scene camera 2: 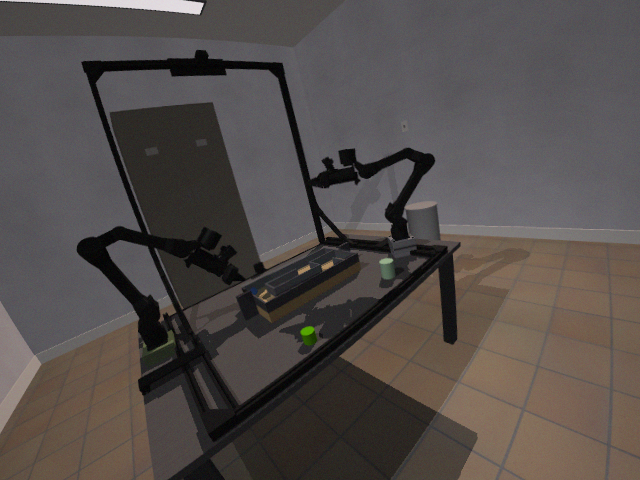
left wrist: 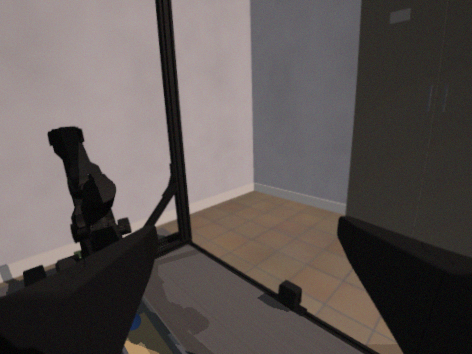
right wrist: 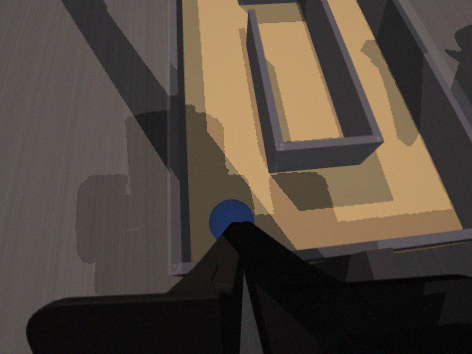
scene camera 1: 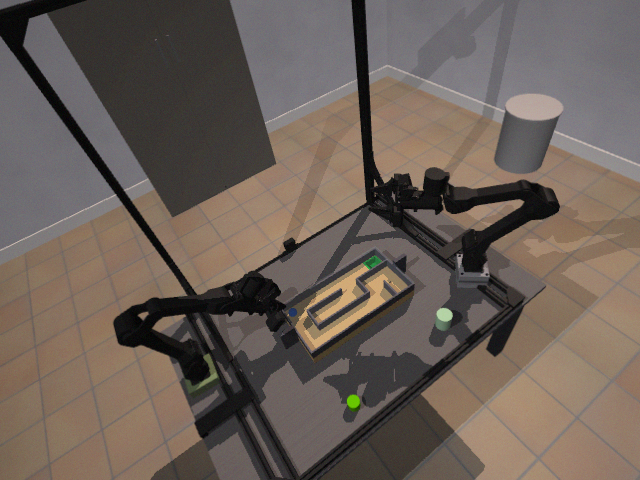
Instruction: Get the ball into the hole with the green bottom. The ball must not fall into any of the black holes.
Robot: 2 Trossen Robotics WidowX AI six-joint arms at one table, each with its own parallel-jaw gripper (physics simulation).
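Note:
The maze box (scene camera 1: 361,325) (scene camera 2: 310,291) (right wrist: 175,150) lies on the table, with dark inner walls. The blue ball (scene camera 1: 292,312) (scene camera 2: 253,290) (left wrist: 135,322) (right wrist: 230,215) is inside it, near the corner by the right arm. The green-bottomed hole (scene camera 1: 372,262) is at the far end in scene camera 1. I cannot make out black holes. My right gripper (scene camera 1: 283,308) (scene camera 2: 244,280) (right wrist: 240,231) is shut and empty, its tips at the ball and partly covering it in the right wrist view; contact is unclear. My left gripper (scene camera 2: 312,182) (left wrist: 248,230) is open and empty, raised away from the box.
Dark upright plates (scene camera 1: 402,262) (scene camera 1: 289,339) stand at both ends of the box. A pale green cylinder (scene camera 1: 444,318) (scene camera 2: 387,268) and a bright green cylinder (scene camera 1: 353,401) (scene camera 2: 308,335) stand on the table's near side. A black frame post (scene camera 1: 362,103) (scene camera 2: 294,129) rises near the left arm.

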